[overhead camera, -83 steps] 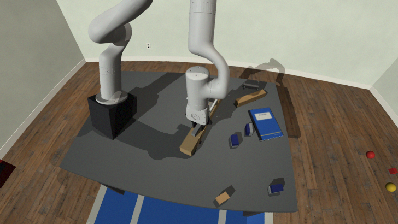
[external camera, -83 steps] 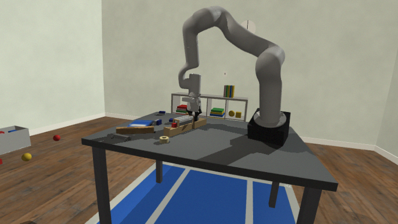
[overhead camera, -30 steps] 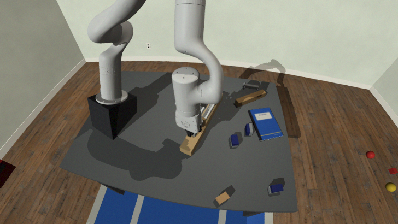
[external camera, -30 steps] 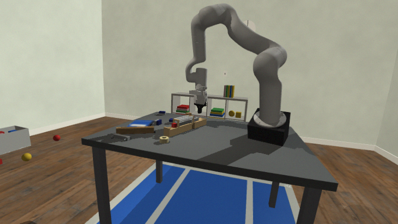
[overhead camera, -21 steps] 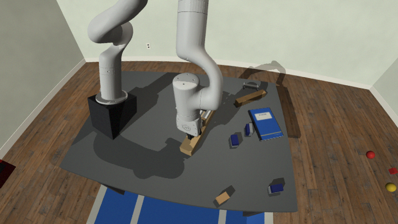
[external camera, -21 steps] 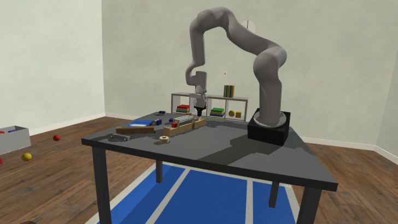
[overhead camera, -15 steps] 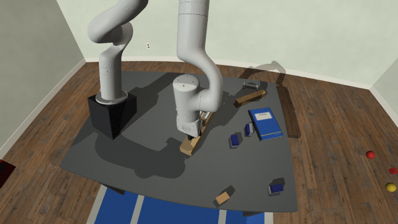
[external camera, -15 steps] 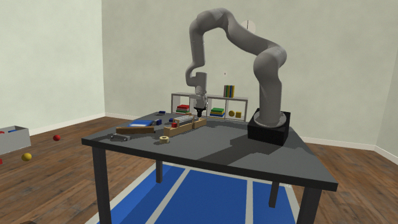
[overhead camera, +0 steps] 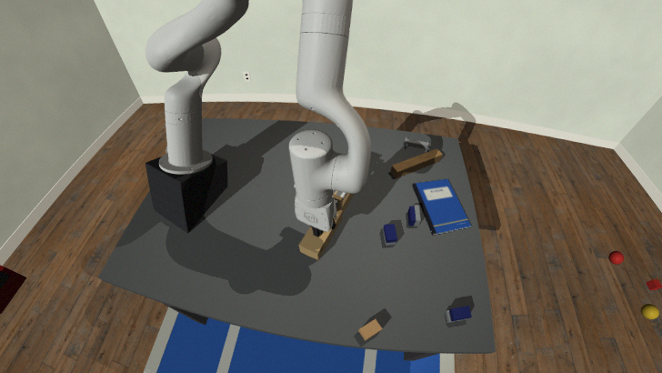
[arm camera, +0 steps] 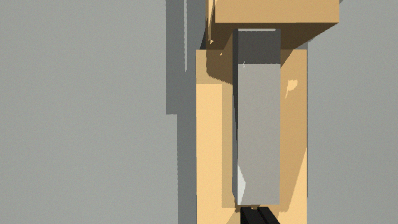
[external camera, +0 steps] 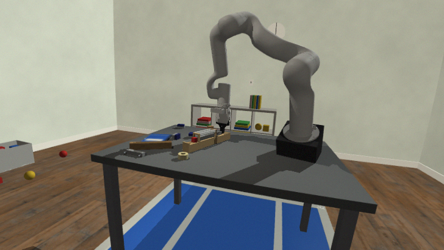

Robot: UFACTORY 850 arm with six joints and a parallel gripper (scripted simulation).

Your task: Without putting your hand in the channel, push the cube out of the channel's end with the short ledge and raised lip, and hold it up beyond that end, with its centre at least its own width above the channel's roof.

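Right now the red cube is 270 mm to the left of my hand, 80 mm ahead of it and 10 mm below it. Round my hand: wooden channel (180 mm to the left, 50 mm ahead, 10 mm below); tape roll (430 mm to the left, 70 mm ahead, 50 mm below); small wooden block (250 mm to the right, 180 mm ahead, 50 mm below).
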